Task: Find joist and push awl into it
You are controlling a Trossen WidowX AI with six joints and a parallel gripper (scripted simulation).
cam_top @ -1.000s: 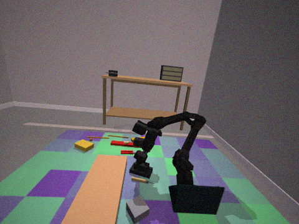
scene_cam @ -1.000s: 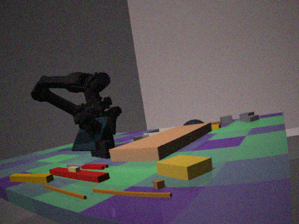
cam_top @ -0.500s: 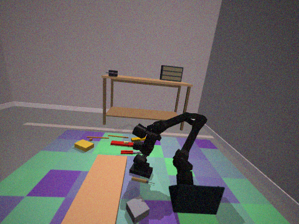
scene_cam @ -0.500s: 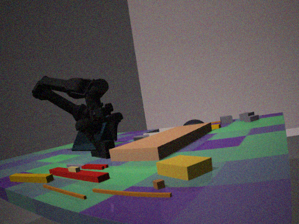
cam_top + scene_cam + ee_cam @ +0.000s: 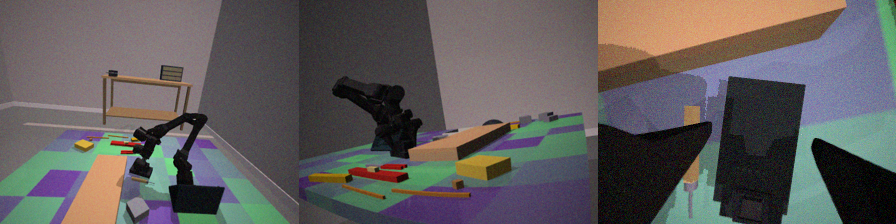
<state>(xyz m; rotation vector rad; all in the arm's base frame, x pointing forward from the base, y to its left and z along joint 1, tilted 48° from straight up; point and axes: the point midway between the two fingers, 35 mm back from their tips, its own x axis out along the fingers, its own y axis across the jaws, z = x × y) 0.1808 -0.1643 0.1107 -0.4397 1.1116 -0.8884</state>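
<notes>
Right now the stud finder is 2 cm behind my gripper tip, 1 cm to the left of it and 2 cm above it. Also, from my gripper tip: yellow block: 38 cm ahead, 24 cm to the right, 1 cm below; awl: 3 cm behind, 8 cm to the left, 2 cm below.
</notes>
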